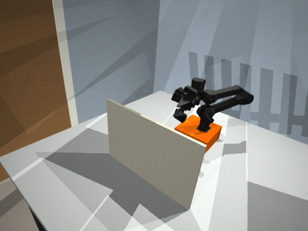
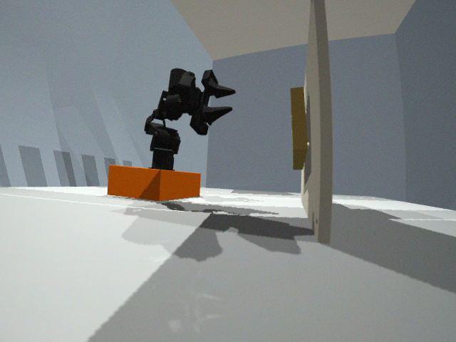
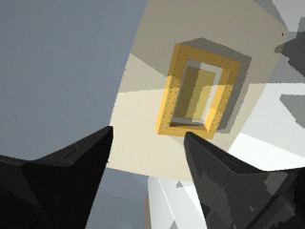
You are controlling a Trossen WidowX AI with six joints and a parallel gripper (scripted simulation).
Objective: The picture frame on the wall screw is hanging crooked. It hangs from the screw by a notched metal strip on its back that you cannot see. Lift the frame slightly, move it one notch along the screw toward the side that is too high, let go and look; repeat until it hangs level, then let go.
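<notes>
Now: the yellow picture frame 170 mm ahead of my gripper tip, 100 mm below it and 20 mm to the right of it. Also, from my gripper tip: wall panel (180 mm ahead, 120 mm below, 10 mm to the right).
</notes>
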